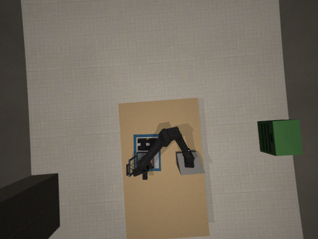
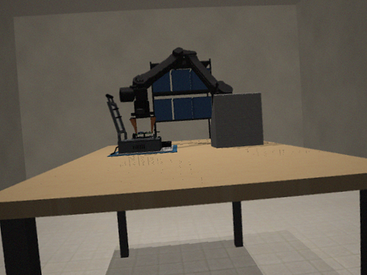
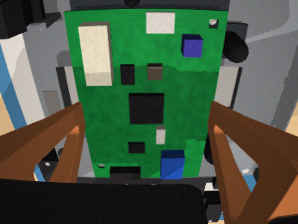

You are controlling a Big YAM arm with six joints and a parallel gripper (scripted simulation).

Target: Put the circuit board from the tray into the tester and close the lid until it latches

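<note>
Now: hand right at the green circuit board. Round my hand: black latch hook: 6 cm to the left, 6 cm behind; then dark pin plate: 2 cm below, 1 cm to the left, 1 cm ahead; then tester lid: 13 cm ahead, 9 cm above.
</note>
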